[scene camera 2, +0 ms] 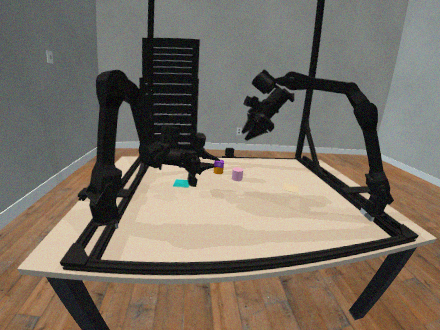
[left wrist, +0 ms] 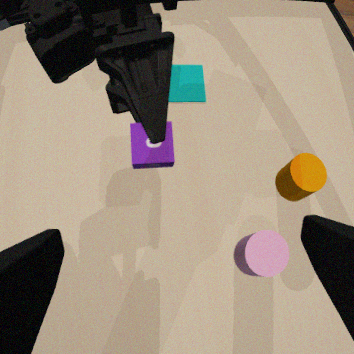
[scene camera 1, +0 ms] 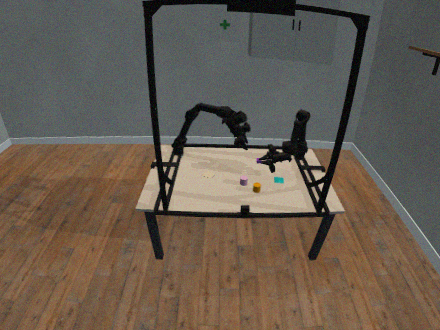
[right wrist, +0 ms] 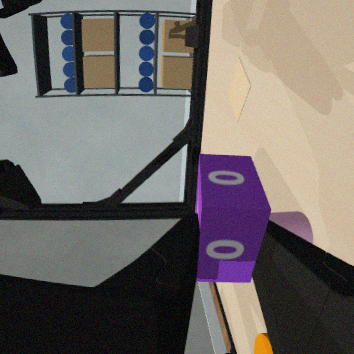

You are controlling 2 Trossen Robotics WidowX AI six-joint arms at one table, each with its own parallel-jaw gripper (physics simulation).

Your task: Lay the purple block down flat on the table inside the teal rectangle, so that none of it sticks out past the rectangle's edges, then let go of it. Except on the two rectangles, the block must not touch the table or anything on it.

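Frame: origin at the left arm's base, x ahead, y left, z up, level; centimetres.
Seen in the pictures: left gripper, between the fingertips: (scene camera 2: 243,136) (left wrist: 183,235) (scene camera 1: 247,146) (right wrist: 22,145); right gripper, between the fingertips: (scene camera 2: 219,162) (left wrist: 157,145) (scene camera 1: 258,161) (right wrist: 222,225); left arm's base, origin of its link: (scene camera 2: 373,211) (scene camera 1: 178,153); right arm's base, origin of its link: (scene camera 2: 105,218) (left wrist: 9,4) (scene camera 1: 299,157).
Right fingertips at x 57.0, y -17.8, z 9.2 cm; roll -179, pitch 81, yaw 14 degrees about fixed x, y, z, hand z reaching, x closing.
Pixels of each thing's top centre, then the offset from my right fingertips to it. "*": a spot on its surface instead.
- purple block, centre of its top: (right wrist: 188,217) (left wrist: 150,138) (scene camera 2: 219,159) (scene camera 1: 259,158) dx +0.0, dy +0.5, dz +1.3 cm
- teal rectangle, a spot on its surface: (left wrist: 190,84) (scene camera 2: 183,181) (scene camera 1: 278,181) * dx +13.9, dy -4.8, dz -11.0 cm
- pink cylinder, centre of its top: (right wrist: 252,239) (left wrist: 267,252) (scene camera 2: 238,169) (scene camera 1: 244,177) dx -8.8, dy -10.1, dz -6.5 cm
- orange cylinder, centre of its top: (left wrist: 308,171) (scene camera 2: 218,163) (scene camera 1: 257,184) dx -0.7, dy -16.2, dz -6.6 cm
- pale rectangle, a spot on its surface: (right wrist: 240,89) (scene camera 2: 288,188) (scene camera 1: 210,174) * dx -30.2, dy -2.8, dz -11.0 cm
The purple block (scene camera 1: 258,160) (scene camera 2: 219,164) (left wrist: 152,156) (right wrist: 232,200) is held in the air above the table by my right gripper (scene camera 1: 261,160) (scene camera 2: 218,163) (right wrist: 222,225), which is shut on it; pale rings mark its faces. My left gripper (scene camera 1: 242,146) (scene camera 2: 245,135) (left wrist: 183,235) is open and empty, up and away from the block. The teal rectangle (scene camera 1: 279,180) (scene camera 2: 181,183) (left wrist: 190,84) lies flat on the table, to the right of the block in scene camera 1; the right arm covers part of it in the left wrist view.
A pink cylinder (scene camera 1: 243,181) (scene camera 2: 237,174) (left wrist: 267,253) (right wrist: 295,226) and an orange cylinder (scene camera 1: 256,188) (scene camera 2: 218,170) (left wrist: 308,172) (right wrist: 263,345) stand near each other on the table. A pale rectangle (scene camera 1: 209,175) (scene camera 2: 290,187) (right wrist: 240,89) lies to their left in scene camera 1. Black frame rails line the table.
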